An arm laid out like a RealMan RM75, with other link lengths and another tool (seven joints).
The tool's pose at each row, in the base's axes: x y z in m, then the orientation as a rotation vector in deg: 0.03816 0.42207 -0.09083 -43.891 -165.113 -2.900; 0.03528 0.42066 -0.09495 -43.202 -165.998 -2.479; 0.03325 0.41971 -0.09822 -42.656 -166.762 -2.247; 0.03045 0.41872 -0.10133 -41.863 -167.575 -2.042; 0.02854 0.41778 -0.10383 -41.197 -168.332 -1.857; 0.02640 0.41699 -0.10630 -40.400 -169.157 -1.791; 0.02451 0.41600 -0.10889 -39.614 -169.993 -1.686; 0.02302 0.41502 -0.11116 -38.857 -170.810 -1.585; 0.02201 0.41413 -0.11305 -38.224 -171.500 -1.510; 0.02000 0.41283 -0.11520 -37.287 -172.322 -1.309; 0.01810 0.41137 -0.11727 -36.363 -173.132 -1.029; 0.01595 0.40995 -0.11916 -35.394 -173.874 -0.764; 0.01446 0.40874 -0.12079 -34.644 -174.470 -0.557; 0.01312 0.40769 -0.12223 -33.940 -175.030 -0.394
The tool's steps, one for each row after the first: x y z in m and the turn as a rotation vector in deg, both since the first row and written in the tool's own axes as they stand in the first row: 0.00111 -0.00262 0.00438 0.153 -0.728 -0.582; 0.00185 -0.00442 0.00783 0.192 -1.350 -1.056; 0.00326 -0.00665 0.01123 0.228 -1.960 -1.696; 0.00403 -0.00839 0.01390 0.247 -2.548 -2.242; 0.00507 -0.01012 0.01659 0.188 -3.155 -2.885; 0.00578 -0.01189 0.01935 0.147 -3.786 -3.518; 0.00621 -0.01346 0.02173 0.104 -4.409 -4.125; 0.00633 -0.01472 0.02368 0.058 -4.939 -4.632; 0.00707 -0.01683 0.02600 0.091 -5.555 -5.341; 0.00764 -0.01902 0.02821 0.172 -6.180 -6.031; 0.00848 -0.02131 0.03028 0.261 -6.737 -6.736; 0.00890 -0.02308 0.03201 0.324 -7.193 -7.283; 0.00930 -0.02465 0.03355 0.362 -7.620 -7.795
